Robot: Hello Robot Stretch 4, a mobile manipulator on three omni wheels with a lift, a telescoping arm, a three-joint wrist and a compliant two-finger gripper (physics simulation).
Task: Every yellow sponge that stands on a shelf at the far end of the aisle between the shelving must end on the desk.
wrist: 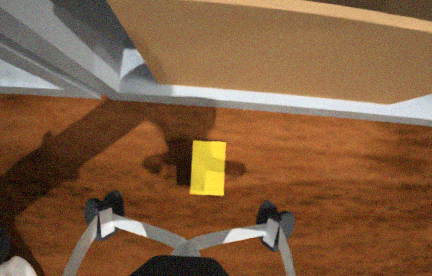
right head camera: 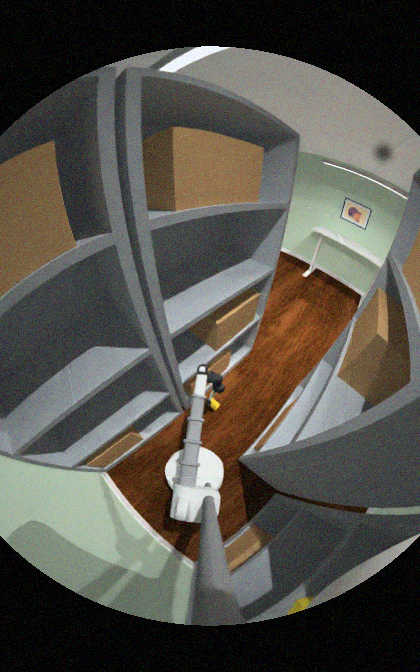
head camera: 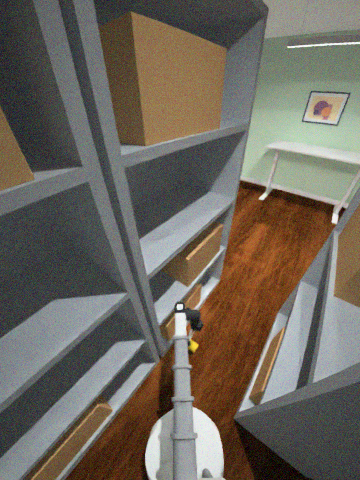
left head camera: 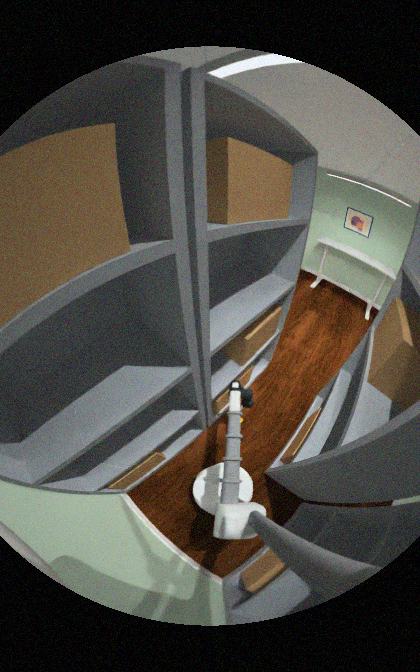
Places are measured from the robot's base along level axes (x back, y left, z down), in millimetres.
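Pixels of known places: gripper, between the fingertips: (wrist: 191, 212) (head camera: 193, 336).
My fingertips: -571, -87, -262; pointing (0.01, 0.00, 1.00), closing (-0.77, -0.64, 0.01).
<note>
For each thing: its top centre in the pictures, then the offset to it from my fingertips, as dx, dy, dz. "*": a spot on its surface instead. Level surfaces: height alone.
- yellow sponge, centre of its top: (wrist: 208, 167) (head camera: 191, 344) -33, +10, +244
- white desk, height of its surface: dz -661
- low box, a spot on its surface: (wrist: 280, 55) * -177, +78, +36
A yellow sponge (head camera: 193, 346) (left head camera: 241, 420) (right head camera: 214, 404) (wrist: 209, 168) lies on the floor beside the foot of the left shelving. The arm partly covers it in the left head view. My gripper (wrist: 191, 212) is open and empty, with its fingers apart above the floor. In the wrist view the sponge shows ahead of the fingertips, between their lines, and the gripper's shadow falls around it. Another yellow thing (right head camera: 301, 606) shows cut off at the bottom of the right head view, by the shelving there. The white desk (head camera: 315, 151) (left head camera: 357, 257) (right head camera: 347, 246) stands against the green wall.
Grey shelving (head camera: 107, 150) (left head camera: 198, 250) (right head camera: 134, 200) with brown boxes lines the left side. A low box (wrist: 280, 55) stands on its bottom shelf near the sponge. More shelving (head camera: 305, 425) (left head camera: 350, 475) (right head camera: 325, 465) bounds the right. The wooden aisle floor runs between them towards the desk.
</note>
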